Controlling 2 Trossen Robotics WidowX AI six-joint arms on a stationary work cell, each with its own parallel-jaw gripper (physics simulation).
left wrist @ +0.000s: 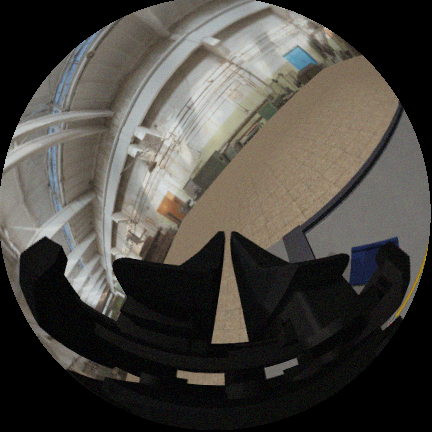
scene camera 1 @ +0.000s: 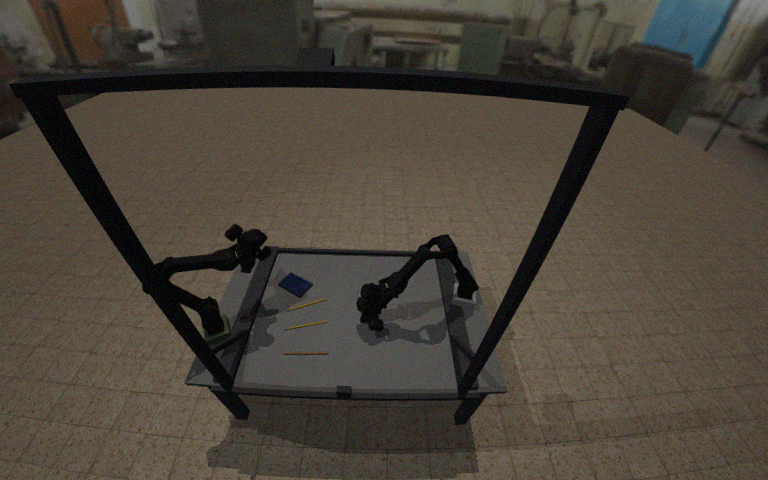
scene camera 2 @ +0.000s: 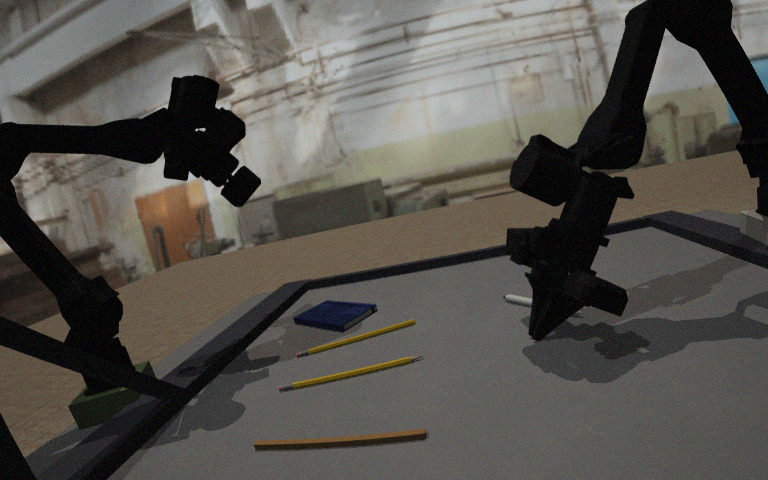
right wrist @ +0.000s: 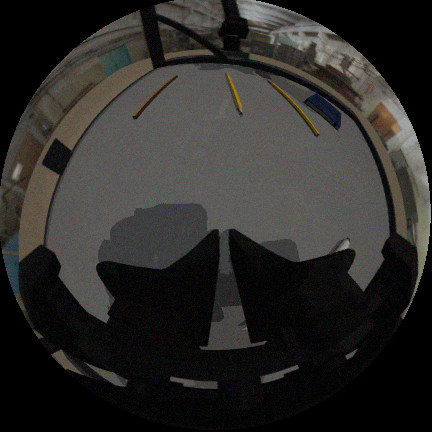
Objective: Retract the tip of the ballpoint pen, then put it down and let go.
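Seen in the pictures: left gripper, fingertip midpoint: (left wrist: 226,236) (scene camera 2: 225,166); right gripper, fingertip midpoint: (scene camera 1: 361,321) (scene camera 2: 533,337) (right wrist: 223,234); left arm's base, origin of the base link: (scene camera 1: 215,327) (right wrist: 230,49); right arm's base, origin of the base link: (scene camera 1: 465,293).
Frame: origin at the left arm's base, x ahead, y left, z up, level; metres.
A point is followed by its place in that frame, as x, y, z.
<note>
The white ballpoint pen (scene camera 2: 516,300) {0.619, -0.131, -0.033} (right wrist: 344,245) {0.620, -0.116, -0.029} lies on the grey table (scene camera 1: 396,367) {0.581, -0.487, -0.040}, partly hidden behind my right gripper's fingers; in scene camera 1 it does not show. My right gripper (scene camera 1: 373,326) {0.561, -0.233, -0.038} (scene camera 2: 538,336) {0.561, -0.233, -0.038} (right wrist: 223,234) {0.561, -0.233, -0.038} is shut and empty, pointing down beside the pen, low over the table. A sliver of the pen's narrow end shows in the gap between the finger bases in the right wrist view, beneath them. My left gripper (scene camera 2: 242,186) (left wrist: 226,236) {0.259, 0.178, 0.282} is shut and empty, held high at the table's left side, far from the pen. The state of the pen's tip cannot be told.
A dark blue notebook (scene camera 1: 295,284) {0.380, 0.092, -0.028} (scene camera 2: 334,315) {0.377, 0.073, -0.028} (left wrist: 364,265) {0.360, 0.121, -0.028} (right wrist: 324,110) {0.407, 0.050, -0.028} lies at the table's back left. Two yellow pencils (scene camera 2: 362,337) {0.393, -0.044, -0.036} (scene camera 2: 351,373) {0.347, -0.143, -0.035} and an orange-brown stick (scene camera 1: 305,353) {0.295, -0.263, -0.035} (scene camera 2: 339,440) {0.300, -0.266, -0.033} (right wrist: 155,97) {0.319, -0.270, -0.038} lie nearer the front. A dark frame (scene camera 1: 557,226) {0.723, -0.711, 0.765} surrounds the table.
</note>
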